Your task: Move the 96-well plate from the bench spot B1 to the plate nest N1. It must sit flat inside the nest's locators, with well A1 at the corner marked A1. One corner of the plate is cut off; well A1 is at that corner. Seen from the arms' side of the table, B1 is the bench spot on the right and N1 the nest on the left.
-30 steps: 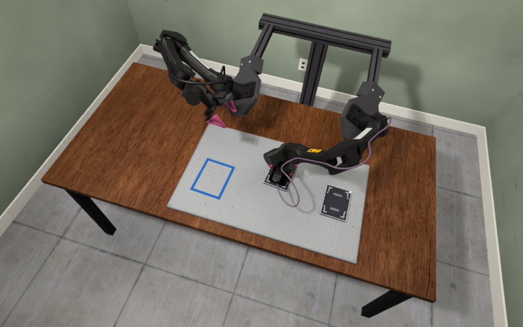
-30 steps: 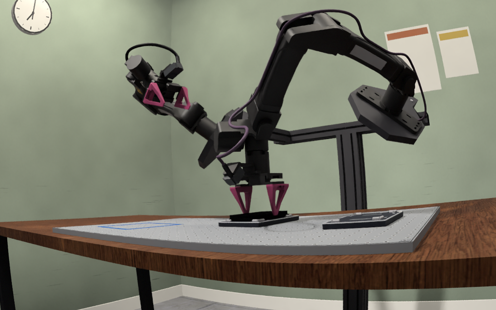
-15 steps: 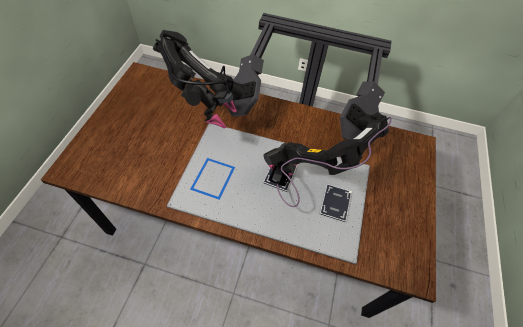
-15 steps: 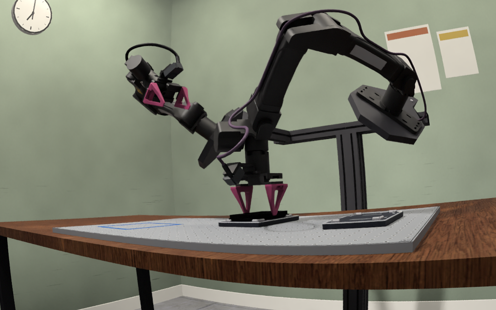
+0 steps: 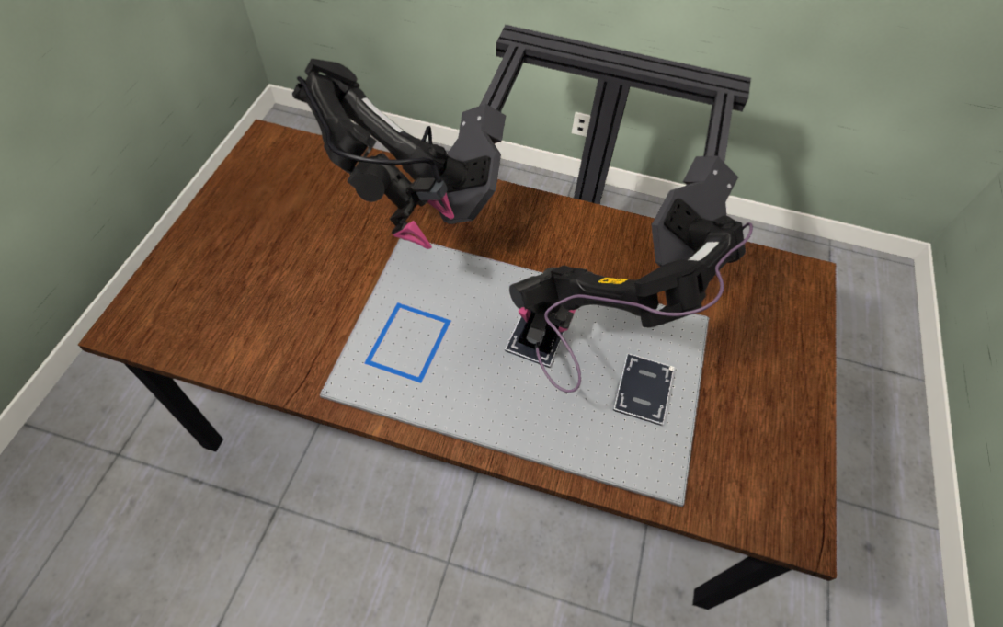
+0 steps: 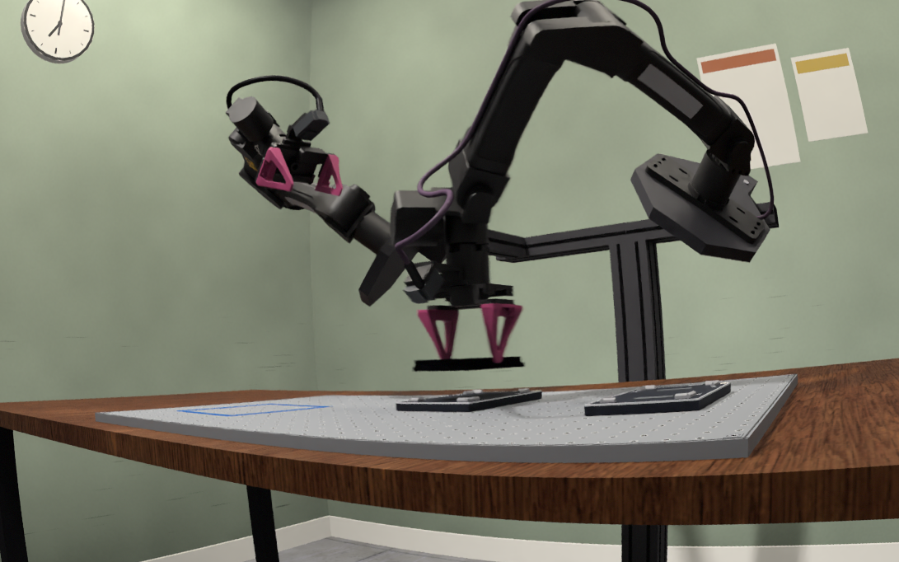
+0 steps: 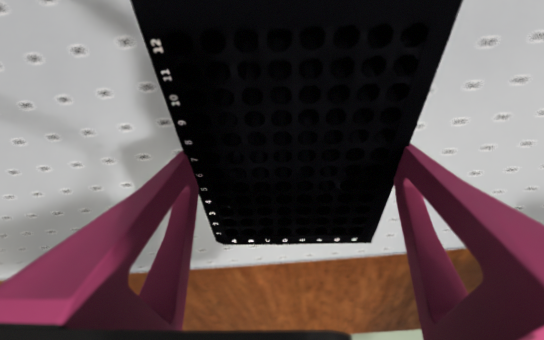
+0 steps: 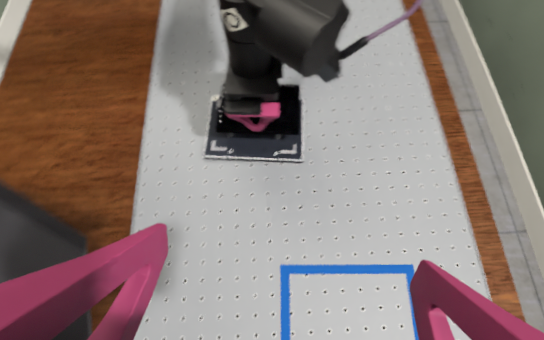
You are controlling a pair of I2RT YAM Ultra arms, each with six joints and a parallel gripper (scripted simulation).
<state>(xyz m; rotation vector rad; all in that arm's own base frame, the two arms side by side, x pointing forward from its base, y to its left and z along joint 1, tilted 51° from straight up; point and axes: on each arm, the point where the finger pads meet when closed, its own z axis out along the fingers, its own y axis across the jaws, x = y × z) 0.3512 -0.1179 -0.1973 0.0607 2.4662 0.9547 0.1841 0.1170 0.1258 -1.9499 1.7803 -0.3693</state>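
Now: the dark nest 70 mm ahead of my left hand, 280 mm to the left of it and 60 mm below it. Round my left hand: A1 label (330 mm to the left, 50 mm below); then black 96-well plate (10 mm below).
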